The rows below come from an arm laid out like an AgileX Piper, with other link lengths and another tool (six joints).
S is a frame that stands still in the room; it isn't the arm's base.
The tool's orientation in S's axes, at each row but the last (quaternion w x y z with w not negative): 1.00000, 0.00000, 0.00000, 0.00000; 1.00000, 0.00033, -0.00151, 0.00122; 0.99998, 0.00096, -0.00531, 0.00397; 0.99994, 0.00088, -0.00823, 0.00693; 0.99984, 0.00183, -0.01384, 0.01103; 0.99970, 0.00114, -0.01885, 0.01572; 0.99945, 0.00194, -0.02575, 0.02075; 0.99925, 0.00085, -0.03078, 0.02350; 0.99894, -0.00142, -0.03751, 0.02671; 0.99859, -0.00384, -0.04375, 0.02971; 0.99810, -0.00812, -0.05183, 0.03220; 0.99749, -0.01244, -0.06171, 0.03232; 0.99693, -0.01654, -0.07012, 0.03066
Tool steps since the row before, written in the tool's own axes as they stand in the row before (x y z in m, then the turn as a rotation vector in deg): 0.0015, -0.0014, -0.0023, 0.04, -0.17, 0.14; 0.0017, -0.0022, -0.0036, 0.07, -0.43, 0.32; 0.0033, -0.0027, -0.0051, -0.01, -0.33, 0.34; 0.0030, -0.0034, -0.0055, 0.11, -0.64, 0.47; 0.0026, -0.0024, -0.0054, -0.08, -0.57, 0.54; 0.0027, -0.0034, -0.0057, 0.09, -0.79, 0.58; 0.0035, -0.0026, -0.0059, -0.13, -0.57, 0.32; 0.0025, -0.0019, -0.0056, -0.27, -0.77, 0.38; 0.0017, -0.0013, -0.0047, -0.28, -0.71, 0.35; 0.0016, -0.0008, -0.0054, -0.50, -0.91, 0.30; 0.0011, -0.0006, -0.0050, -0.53, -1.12, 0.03; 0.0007, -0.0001, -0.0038, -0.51, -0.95, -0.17; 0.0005, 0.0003, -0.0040, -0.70, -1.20, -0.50
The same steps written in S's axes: 0.0015, -0.0014, -0.0023, 0.04, -0.17, 0.14; 0.0017, -0.0022, -0.0036, 0.07, -0.43, 0.32; 0.0034, -0.0027, -0.0051, -0.01, -0.33, 0.34; 0.0031, -0.0033, -0.0055, 0.11, -0.64, 0.47; 0.0028, -0.0023, -0.0053, -0.08, -0.57, 0.54; 0.0030, -0.0033, -0.0056, 0.09, -0.79, 0.58; 0.0039, -0.0024, -0.0057, -0.12, -0.58, 0.31; 0.0029, -0.0018, -0.0054, -0.26, -0.78, 0.36; 0.0021, -0.0012, -0.0046, -0.27, -0.72, 0.33; 0.0021, -0.0007, -0.0052, -0.47, -0.94, 0.26; 0.0016, -0.0006, -0.0048, -0.46, -1.15, 0.00; 0.0012, -0.0001, -0.0037, -0.42, -0.98, -0.20; 0.0010, 0.0002, -0.0039, -0.55, -1.26, -0.55
